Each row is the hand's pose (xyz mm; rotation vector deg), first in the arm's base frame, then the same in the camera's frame.
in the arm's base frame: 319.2 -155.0 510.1 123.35 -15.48 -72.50
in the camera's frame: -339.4 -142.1 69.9 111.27 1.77 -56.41
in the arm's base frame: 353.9 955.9 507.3 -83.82 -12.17 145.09
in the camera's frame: -717.8 885.3 -121.2 81.39 15.29 -146.39
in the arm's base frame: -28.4 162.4 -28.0 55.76 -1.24 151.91
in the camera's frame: -761.3 -71.1 -502.9 57.29 24.45 167.83
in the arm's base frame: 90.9 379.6 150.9 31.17 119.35 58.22
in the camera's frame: -736.8 201.5 -367.0 3.30 131.64 58.82
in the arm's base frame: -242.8 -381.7 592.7 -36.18 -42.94 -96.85
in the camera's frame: -780.2 -543.3 207.0 -32.36 -54.94 -73.71
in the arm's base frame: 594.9 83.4 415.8 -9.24 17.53 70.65
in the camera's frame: -168.3 161.8 -71.8 -21.95 22.52 90.67
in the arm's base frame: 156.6 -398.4 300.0 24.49 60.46 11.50
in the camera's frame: -393.3 -460.0 -91.0 3.81 65.12 25.43
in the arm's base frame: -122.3 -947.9 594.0 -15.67 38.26 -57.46
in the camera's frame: -459.0 -1015.9 300.0 -30.43 28.82 -39.80
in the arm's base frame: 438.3 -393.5 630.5 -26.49 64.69 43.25
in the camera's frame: -144.7 -295.8 225.0 -48.10 64.36 56.68
